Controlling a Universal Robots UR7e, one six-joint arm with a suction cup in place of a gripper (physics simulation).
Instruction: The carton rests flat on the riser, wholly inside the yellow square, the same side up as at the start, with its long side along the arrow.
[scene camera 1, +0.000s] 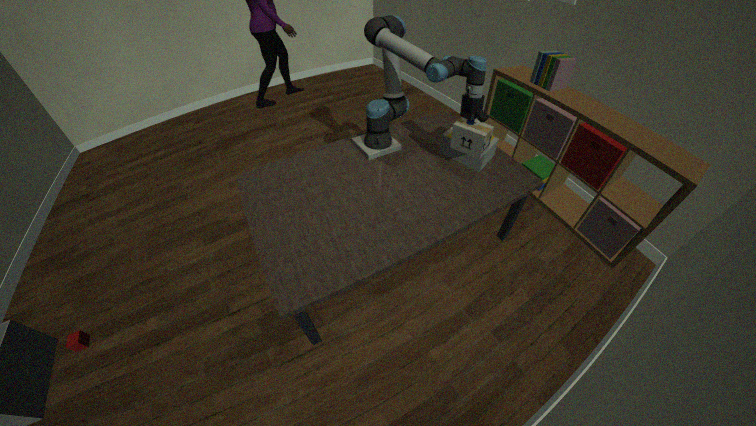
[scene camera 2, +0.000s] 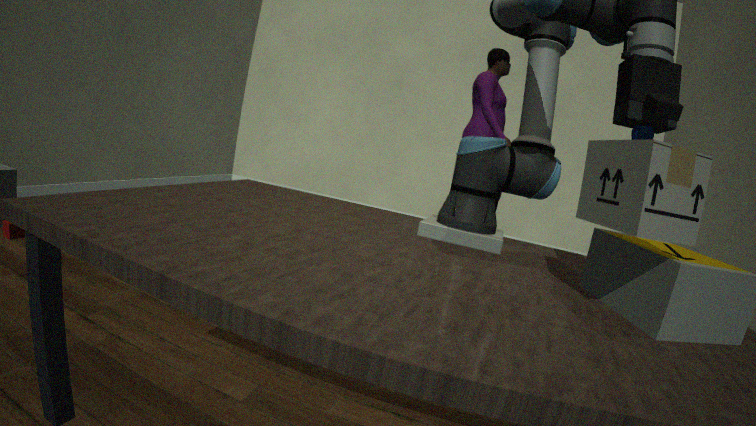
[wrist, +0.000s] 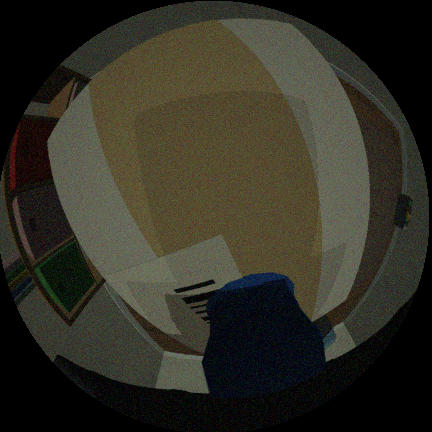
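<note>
The white carton (scene camera 1: 468, 138) (scene camera 2: 613, 182) (wrist: 225, 175), with tan tape on top and black up arrows on its sides, hangs upright from my suction cup (scene camera 1: 470, 121) (scene camera 2: 642, 133) (wrist: 260, 300). The cup is on the carton's top, beside a barcode label in the wrist view. The carton is low over the grey riser (scene camera 1: 477, 161) (scene camera 2: 703, 306); a narrow gap shows under it in scene camera 2. Part of the yellow square (scene camera 2: 711, 259) and of its black arrow (scene camera 2: 678, 252) shows beyond the carton's lower edge. The carton hides most of the square in scene camera 1.
The riser stands on the brown table (scene camera 1: 359, 211) (scene camera 2: 317, 275). A cube shelf (scene camera 1: 642, 134) with coloured bins stands beyond the table's edge, near the carton. A person in purple (scene camera 1: 262, 18) (scene camera 2: 486, 100) stands behind the arm's base. A red cube (scene camera 1: 78, 341) is on the floor.
</note>
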